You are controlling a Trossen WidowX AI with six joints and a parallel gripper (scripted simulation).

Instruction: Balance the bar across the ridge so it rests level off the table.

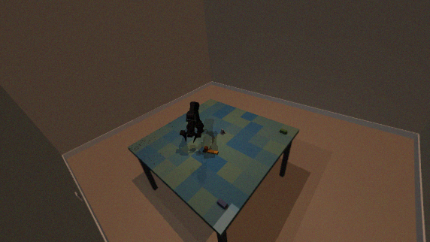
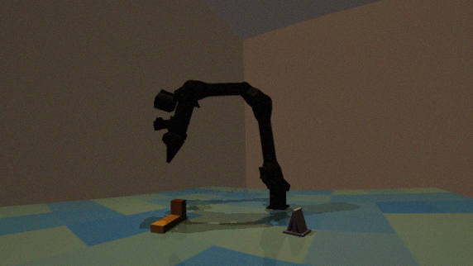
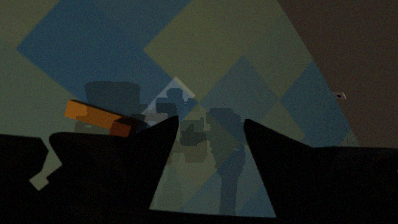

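My gripper tip is 90 mm short of the orange bar, 130 mm to the right of it and 150 mm above it. From my gripper tip the other things lie so: small green block (530 mm ahead, 810 mm to the left, 150 mm below); small purple block (530 mm ahead, 190 mm to the right, 150 mm below).
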